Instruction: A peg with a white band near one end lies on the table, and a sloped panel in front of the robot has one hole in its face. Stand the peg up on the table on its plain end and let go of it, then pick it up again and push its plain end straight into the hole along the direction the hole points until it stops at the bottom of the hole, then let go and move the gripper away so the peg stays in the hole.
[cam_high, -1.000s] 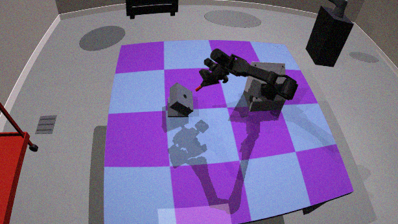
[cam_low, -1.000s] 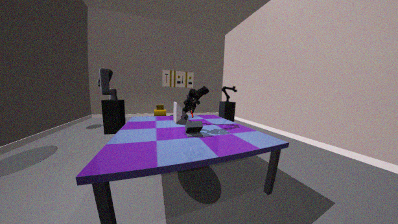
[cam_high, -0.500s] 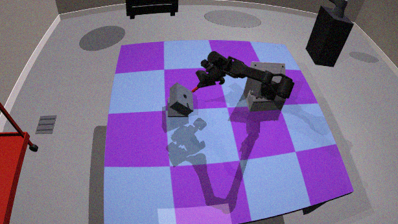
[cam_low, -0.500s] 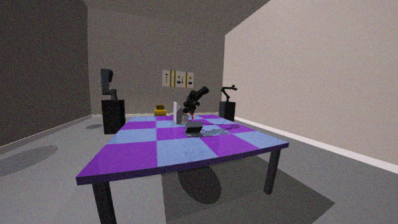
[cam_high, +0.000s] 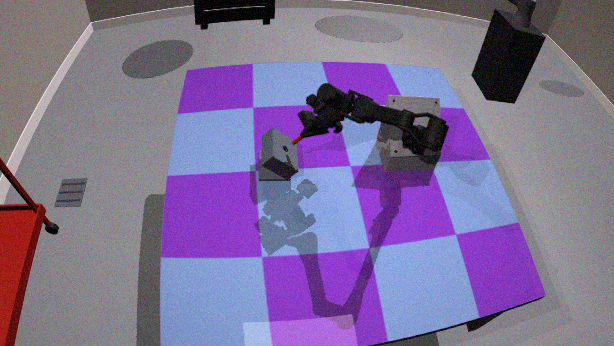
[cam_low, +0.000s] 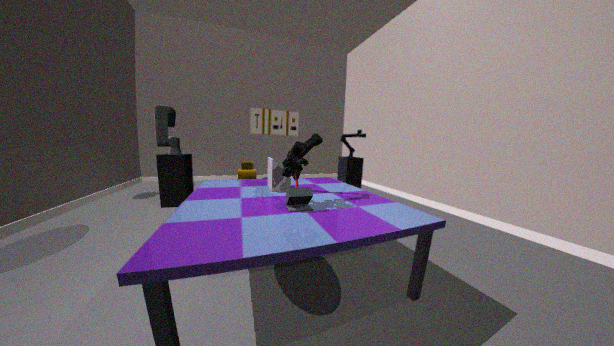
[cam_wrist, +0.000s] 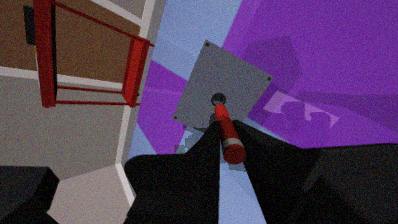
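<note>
The sloped panel is 80 mm below my gripper tip and 70 mm ahead of it. From my gripper tip the other things lie so: red peg: 10 mm behind, 10 mm above.
</note>
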